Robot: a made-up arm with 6 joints.
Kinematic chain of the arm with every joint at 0, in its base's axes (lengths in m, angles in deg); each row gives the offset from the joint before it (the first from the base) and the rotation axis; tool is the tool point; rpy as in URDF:
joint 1: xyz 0 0 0.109 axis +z
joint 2: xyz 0 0 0 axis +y
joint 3: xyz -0.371 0 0.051 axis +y
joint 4: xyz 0.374 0 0.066 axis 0.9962 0 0.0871
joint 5: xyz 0 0 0 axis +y
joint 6: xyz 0.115 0 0.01 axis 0.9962 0 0.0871
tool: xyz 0 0 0 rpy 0 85 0
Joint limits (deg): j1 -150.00..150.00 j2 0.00..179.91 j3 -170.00..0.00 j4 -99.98..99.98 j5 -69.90..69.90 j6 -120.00..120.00
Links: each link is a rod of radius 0.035 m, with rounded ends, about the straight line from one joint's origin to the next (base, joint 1, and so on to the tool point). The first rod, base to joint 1, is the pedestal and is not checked.
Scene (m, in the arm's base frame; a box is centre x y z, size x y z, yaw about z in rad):
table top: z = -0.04
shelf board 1: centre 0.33 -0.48 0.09 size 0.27 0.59 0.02 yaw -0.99
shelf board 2: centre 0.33 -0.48 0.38 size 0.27 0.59 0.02 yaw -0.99
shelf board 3: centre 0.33 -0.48 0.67 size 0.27 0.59 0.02 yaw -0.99
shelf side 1: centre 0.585 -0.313 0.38 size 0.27 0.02 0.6 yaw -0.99
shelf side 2: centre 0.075 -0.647 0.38 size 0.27 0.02 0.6 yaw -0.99
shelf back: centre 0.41 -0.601 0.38 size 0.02 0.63 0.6 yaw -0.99
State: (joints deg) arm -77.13 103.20 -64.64 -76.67 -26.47 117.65
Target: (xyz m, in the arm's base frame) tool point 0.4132 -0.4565 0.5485
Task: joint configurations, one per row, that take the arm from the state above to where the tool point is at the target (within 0.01 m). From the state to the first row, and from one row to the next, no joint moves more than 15 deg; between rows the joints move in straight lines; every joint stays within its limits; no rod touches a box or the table.
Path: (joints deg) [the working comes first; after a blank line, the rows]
Joints at the target: -52.37 103.82 -103.98 -72.69 -26.15 117.65
Straight joint move there: touches shelf board 2.

1: -81.99 91.83 -52.70 -77.99 -26.55 117.65
2: -86.84 80.46 -40.76 -79.32 -26.63 117.65
3: -91.70 69.09 -28.83 -80.64 -26.71 117.65
4: -78.21 65.88 -39.36 -80.26 -29.37 117.65
5: -64.73 62.68 -49.90 -79.87 -32.03 117.65
6: -51.24 59.48 -60.44 -79.49 -34.68 117.65
7: -51.62 74.26 -74.95 -77.22 -31.84 117.65
8: -51.99 89.04 -89.47 -74.96 -28.99 117.65
9: -52.37 103.82 -103.98 -72.69 -26.15 117.65

